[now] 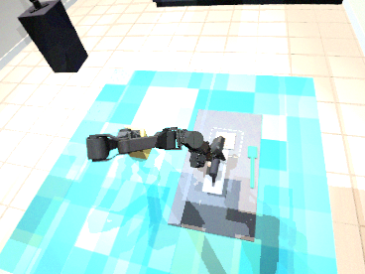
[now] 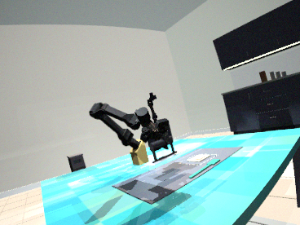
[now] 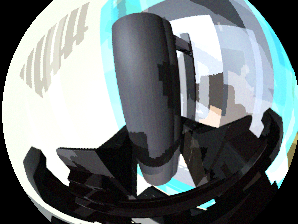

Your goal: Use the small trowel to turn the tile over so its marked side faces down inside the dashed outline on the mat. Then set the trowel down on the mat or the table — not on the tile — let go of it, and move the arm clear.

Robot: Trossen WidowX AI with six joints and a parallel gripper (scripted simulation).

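Now: the white tile 200 mm to the left of my gripper tip and 120 mm below it. The rest, counted from my gripper tip: grey mat 150 mm below, 70 mm to the left, 10 mm behind; teal tool 130 mm ahead, 120 mm below, 80 mm to the left.
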